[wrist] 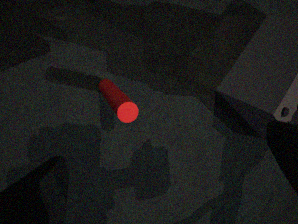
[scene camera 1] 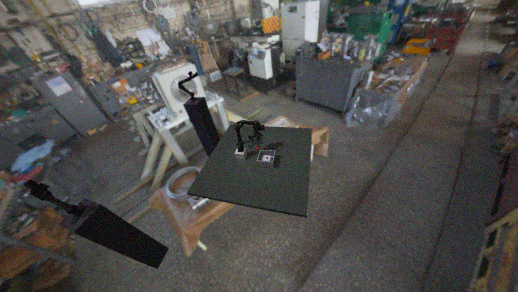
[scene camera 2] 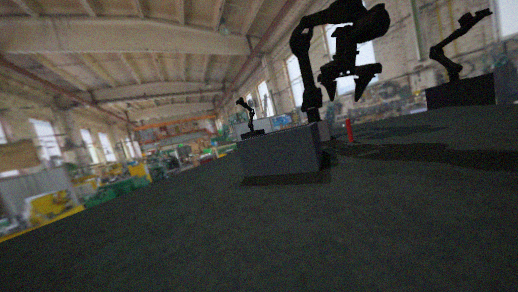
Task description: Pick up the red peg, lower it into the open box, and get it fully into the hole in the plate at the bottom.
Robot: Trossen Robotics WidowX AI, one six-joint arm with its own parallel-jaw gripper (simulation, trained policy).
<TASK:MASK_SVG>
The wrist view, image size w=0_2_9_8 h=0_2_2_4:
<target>gripper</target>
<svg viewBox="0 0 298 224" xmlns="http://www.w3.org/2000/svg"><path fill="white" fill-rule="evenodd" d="M63 156L52 156L52 159L45 161L35 171L29 172L28 175L21 177L16 183L0 192L0 224L63 224L69 186L69 171ZM269 121L266 128L266 143L269 145L270 152L273 152L279 169L282 169L283 175L287 177L287 181L293 186L295 193L298 194L298 124L287 124L278 120Z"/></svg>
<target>red peg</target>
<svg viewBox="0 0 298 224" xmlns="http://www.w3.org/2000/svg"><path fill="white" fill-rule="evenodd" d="M102 80L98 88L100 88L102 96L108 101L118 119L124 121L124 123L132 123L132 121L136 120L138 116L137 105L112 81Z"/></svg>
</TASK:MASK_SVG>
